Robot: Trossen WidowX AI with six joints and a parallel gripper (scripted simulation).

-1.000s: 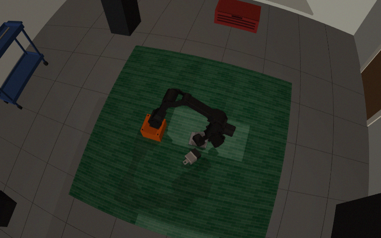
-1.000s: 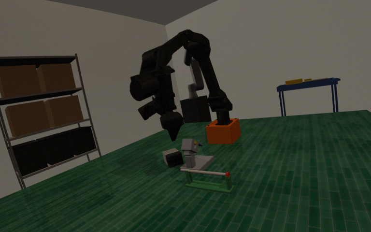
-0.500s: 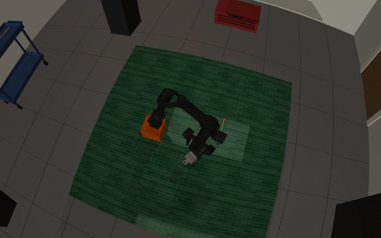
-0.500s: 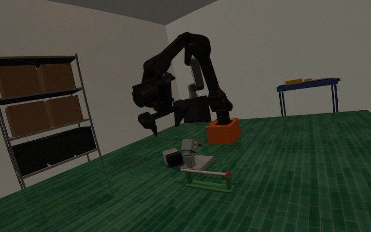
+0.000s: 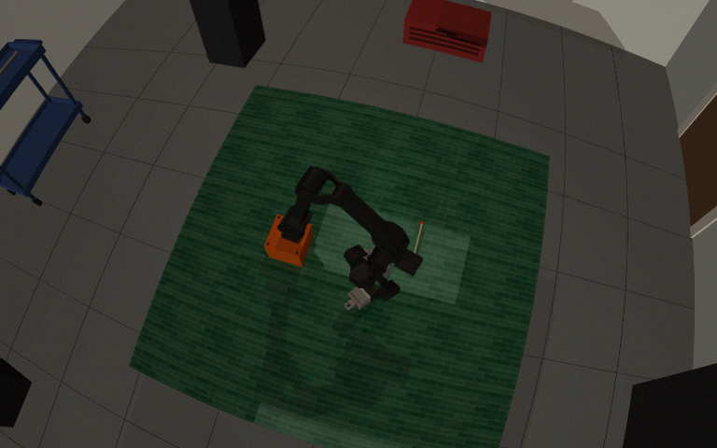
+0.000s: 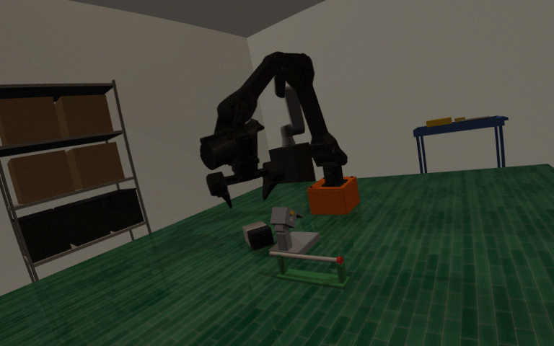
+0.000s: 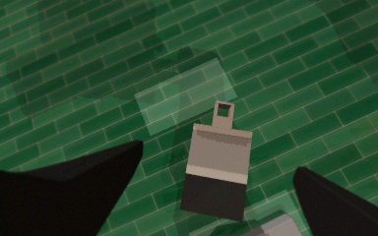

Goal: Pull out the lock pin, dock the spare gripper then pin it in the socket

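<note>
Right now my gripper tip is 1 cm past the spare gripper and 9 cm above it. The rest, counted from my gripper tip: grey mount (1 cm ahead, 13 cm to the left, 6 cm below); then green cradle (11 cm ahead, 24 cm to the left, 9 cm below).
</note>
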